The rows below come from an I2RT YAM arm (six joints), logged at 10 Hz.
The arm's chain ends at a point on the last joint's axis. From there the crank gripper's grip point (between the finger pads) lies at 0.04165 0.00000 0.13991 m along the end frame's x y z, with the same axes.
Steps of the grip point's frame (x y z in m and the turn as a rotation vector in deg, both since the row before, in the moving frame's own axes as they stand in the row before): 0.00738, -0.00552, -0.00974, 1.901, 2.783, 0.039; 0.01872, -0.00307, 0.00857, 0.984, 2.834, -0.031; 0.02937, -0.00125, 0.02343, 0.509, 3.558, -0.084; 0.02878, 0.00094, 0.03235, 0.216, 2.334, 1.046; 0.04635, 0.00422, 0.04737, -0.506, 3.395, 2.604; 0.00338, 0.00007, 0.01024, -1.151, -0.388, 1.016; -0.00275, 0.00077, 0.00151, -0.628, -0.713, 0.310; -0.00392, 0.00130, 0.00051, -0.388, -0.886, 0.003; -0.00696, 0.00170, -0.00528, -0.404, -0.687, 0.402; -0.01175, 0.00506, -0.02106, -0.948, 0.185, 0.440; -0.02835, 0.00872, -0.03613, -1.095, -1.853, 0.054
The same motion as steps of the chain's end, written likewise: 0.00064, -0.00094, -0.00748, 1.901, 2.783, 0.039; 0.01185, -0.00066, 0.01082, 0.984, 2.834, -0.031; 0.02077, 0.00005, 0.02629, 0.509, 3.558, -0.084; 0.02312, 0.00065, 0.03416, 0.216, 2.334, 1.046; 0.03821, 0.00092, 0.05009, -0.506, 3.395, 2.604; 0.00436, -0.00347, 0.01000, -1.151, -0.388, 1.016; -0.00100, -0.00099, 0.00101, -0.628, -0.713, 0.310; -0.00175, 0.00035, -0.00011, -0.388, -0.886, 0.003; -0.00528, 0.00043, -0.00576, -0.404, -0.687, 0.402; -0.01219, 0.00242, -0.02090, -0.948, 0.185, 0.440; -0.02380, 0.00600, -0.03738, -1.095, -1.853, 0.054
